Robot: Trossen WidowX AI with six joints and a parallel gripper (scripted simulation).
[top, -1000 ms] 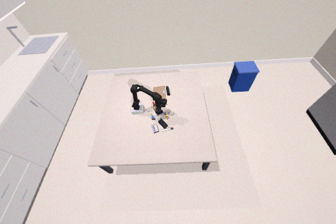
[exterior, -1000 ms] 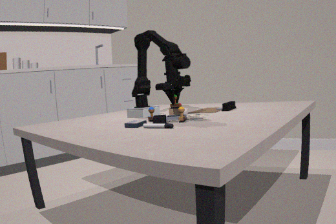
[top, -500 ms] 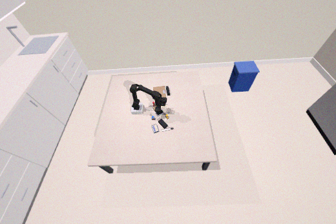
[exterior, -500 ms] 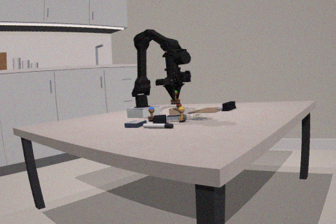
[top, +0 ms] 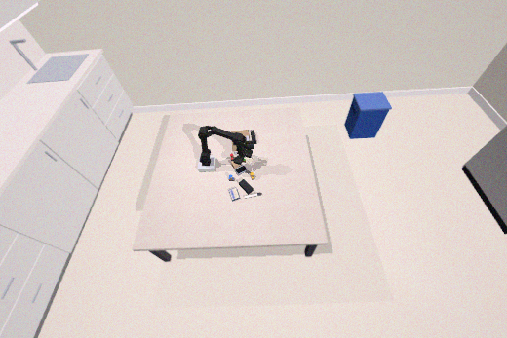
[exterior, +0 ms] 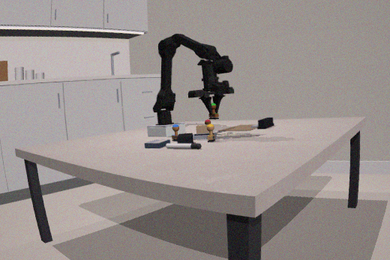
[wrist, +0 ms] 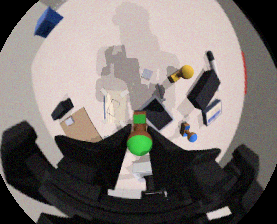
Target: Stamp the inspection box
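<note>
My gripper tip is 20 mm short of the pale card, 70 mm to the right of it and 100 mm above it. From my gripper tip the other things lie so: ink pad: 20 mm behind, 40 mm to the right, 90 mm below; green-knobbed stamp: right at my gripper tip; red-knobbed stamp: 100 mm behind, 80 mm to the left, 70 mm below.
</note>
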